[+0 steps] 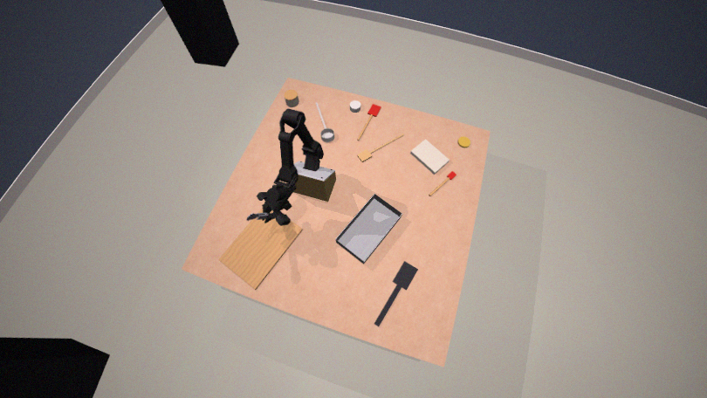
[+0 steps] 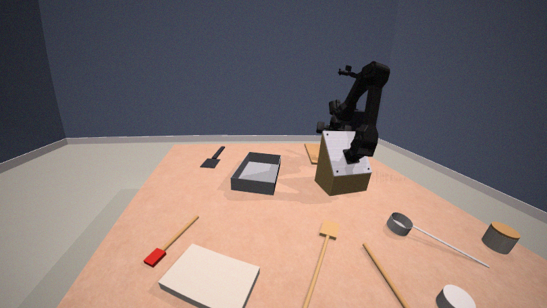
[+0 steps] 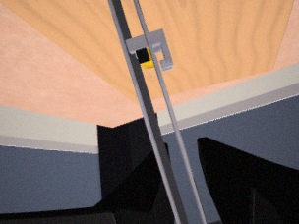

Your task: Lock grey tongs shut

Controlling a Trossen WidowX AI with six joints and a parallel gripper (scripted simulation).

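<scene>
My gripper tip is now 40 mm to the right of the yellow slider, 20 mm short of it and 20 mm above it. From my gripper tip the other things lie so: roasting tin: 460 mm ahead, 120 mm to the left, 120 mm below; then wooden board: 140 mm below, 80 mm to the right, 30 mm behind; then black spatula: 650 mm ahead, 150 mm below, 130 mm to the right.
</scene>
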